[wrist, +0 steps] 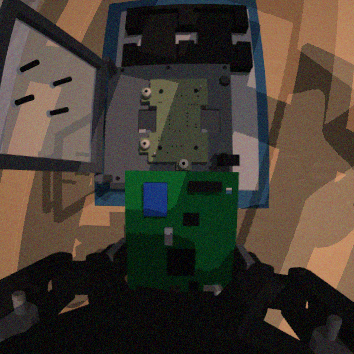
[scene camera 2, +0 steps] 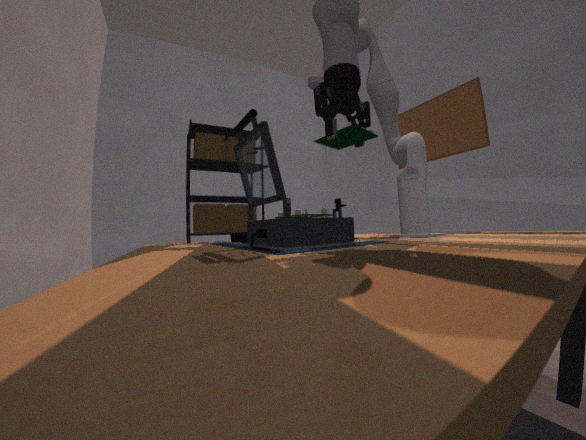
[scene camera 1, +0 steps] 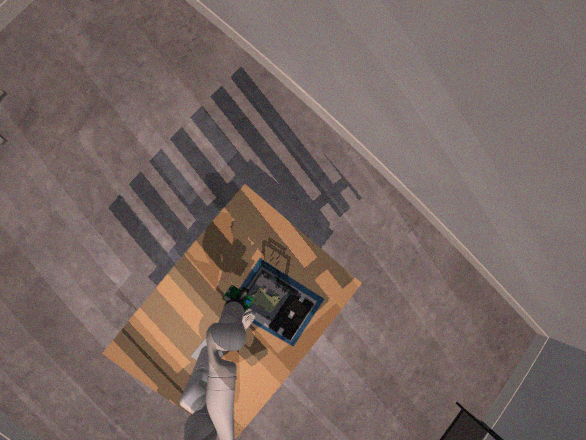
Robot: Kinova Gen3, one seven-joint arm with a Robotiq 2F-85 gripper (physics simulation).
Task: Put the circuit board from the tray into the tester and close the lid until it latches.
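Places are measured from the arm's base along level axes (x up, y back, z right), in metres.
Where they show: gripper, between the fingertips: (wrist: pixel 180 254) (scene camera 2: pixel 346 143) (scene camera 1: pixel 237 297); arm's base, origin of its link: (scene camera 2: pixel 415 234).
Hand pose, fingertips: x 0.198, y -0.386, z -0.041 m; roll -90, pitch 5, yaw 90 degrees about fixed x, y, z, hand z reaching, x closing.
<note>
Each offset is from my fingertips to the top centre of the thing. "spot": to the spot under its first point. Level surfaces: height alone.
My gripper (scene camera 2: pixel 346 134) (wrist: pixel 180 254) is shut on the green circuit board {dx +0.022, dy +0.001, dz +0.004 m} (scene camera 1: pixel 232 291) (scene camera 2: pixel 340 139) (wrist: pixel 210 235), holding it by its two side edges, roughly level, well above the tester. The tester (scene camera 2: pixel 305 232) (wrist: pixel 122 115) is a grey box with an olive nest plate {dx -0.124, dy -0.010, dz +0.131 m} (scene camera 1: pixel 267 298) (wrist: pixel 182 120) carrying pale round posts. In the wrist view the board's far edge lies just on the near side of that plate. The lid (scene camera 2: pixel 272 160) (wrist: pixel 45 162) stands open at the left, with pins on its pane. The black tray {spot: dx -0.187, dy -0.047, dz +0.322 m} (scene camera 1: pixel 300 306) (wrist: pixel 160 35) lies beyond the tester. The arm hides the fingertips in scene camera 1.
Tester and tray stand on a blue-edged mat {dx -0.204 m} (scene camera 1: pixel 308 320) (wrist: pixel 263 125) on the wooden table {dx -0.206 m} (scene camera 1: pixel 260 385). A small black upright part {spot: dx -0.119, dy +0.048, dz +0.072 m} (scene camera 2: pixel 338 206) (wrist: pixel 228 160) rises at the tester's edge opposite the lid. A shelf rack (scene camera 2: pixel 188 180) stands in the background.
</note>
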